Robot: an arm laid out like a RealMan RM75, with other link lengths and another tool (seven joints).
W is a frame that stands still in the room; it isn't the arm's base.
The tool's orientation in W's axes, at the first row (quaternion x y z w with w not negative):
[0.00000, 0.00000, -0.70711, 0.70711]
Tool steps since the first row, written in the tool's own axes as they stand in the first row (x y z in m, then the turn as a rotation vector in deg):
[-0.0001, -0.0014, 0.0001, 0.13, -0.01, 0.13]
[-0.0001, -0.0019, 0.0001, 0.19, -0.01, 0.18]
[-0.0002, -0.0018, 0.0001, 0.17, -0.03, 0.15]
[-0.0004, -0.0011, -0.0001, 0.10, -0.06, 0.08]
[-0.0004, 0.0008, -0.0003, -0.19, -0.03, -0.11]
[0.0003, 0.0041, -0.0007, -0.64, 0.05, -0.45]
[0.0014, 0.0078, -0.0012, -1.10, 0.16, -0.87]
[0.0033, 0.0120, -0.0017, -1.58, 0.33, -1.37]
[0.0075, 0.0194, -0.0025, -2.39, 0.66, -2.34]
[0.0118, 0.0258, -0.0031, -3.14, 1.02, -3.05]
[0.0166, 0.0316, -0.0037, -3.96, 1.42, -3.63]
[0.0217, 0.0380, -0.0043, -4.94, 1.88, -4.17]
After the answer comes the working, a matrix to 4 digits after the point.
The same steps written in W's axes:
[-0.0014, 0.0001, 0.0001, -0.01, -0.13, 0.13]
[-0.0019, 0.0001, 0.0001, -0.01, -0.19, 0.18]
[-0.0018, 0.0002, 0.0001, -0.03, -0.17, 0.15]
[-0.0011, 0.0004, -0.0001, -0.06, -0.10, 0.08]
[0.0008, 0.0004, -0.0003, -0.03, 0.19, -0.11]
[0.0041, -0.0003, -0.0007, 0.05, 0.64, -0.45]
[0.0078, -0.0014, -0.0012, 0.16, 1.10, -0.87]
[0.0120, -0.0033, -0.0017, 0.33, 1.58, -1.37]
[0.0194, -0.0075, -0.0025, 0.66, 2.39, -2.34]
[0.0258, -0.0118, -0.0031, 1.02, 3.14, -3.05]
[0.0316, -0.0166, -0.0037, 1.42, 3.96, -3.63]
[0.0380, -0.0217, -0.0043, 1.88, 4.94, -4.17]

The tool's axes in the first row as the columns of a matrix, in W's axes (rounded; the answer above uses it unrounded):
[0.0000, 1.0000, 0.0000]
[-1.0000, 0.0000, 0.0000]
[0.0000, 0.0000, 1.0000]

